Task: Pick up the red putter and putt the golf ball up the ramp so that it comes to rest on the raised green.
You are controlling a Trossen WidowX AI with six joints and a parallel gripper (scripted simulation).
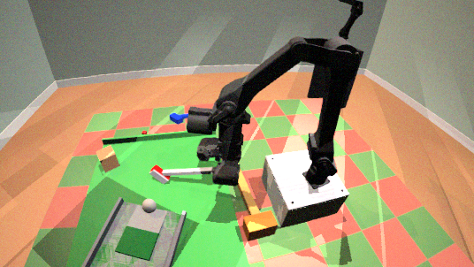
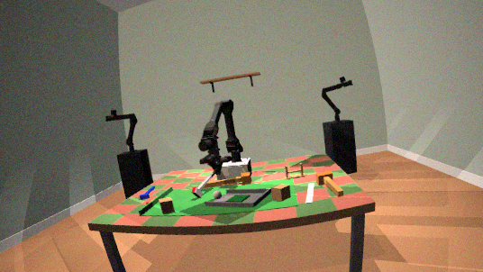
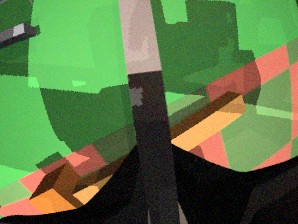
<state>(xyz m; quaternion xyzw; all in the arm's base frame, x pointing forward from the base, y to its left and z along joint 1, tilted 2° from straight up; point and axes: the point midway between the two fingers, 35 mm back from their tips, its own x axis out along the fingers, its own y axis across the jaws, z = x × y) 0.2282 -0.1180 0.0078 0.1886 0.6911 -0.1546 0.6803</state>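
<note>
Right now my gripper tip is 11 cm short of the red putter, 5 cm to the left of it and 1 cm above it. Also, from my gripper tip: low green wall 18 cm ahead, 34 cm to the right, 6 cm below; wooden fence 4 cm ahead, 43 cm to the left, 4 cm below; white golf ball 25 cm ahead, 5 cm below.
</note>
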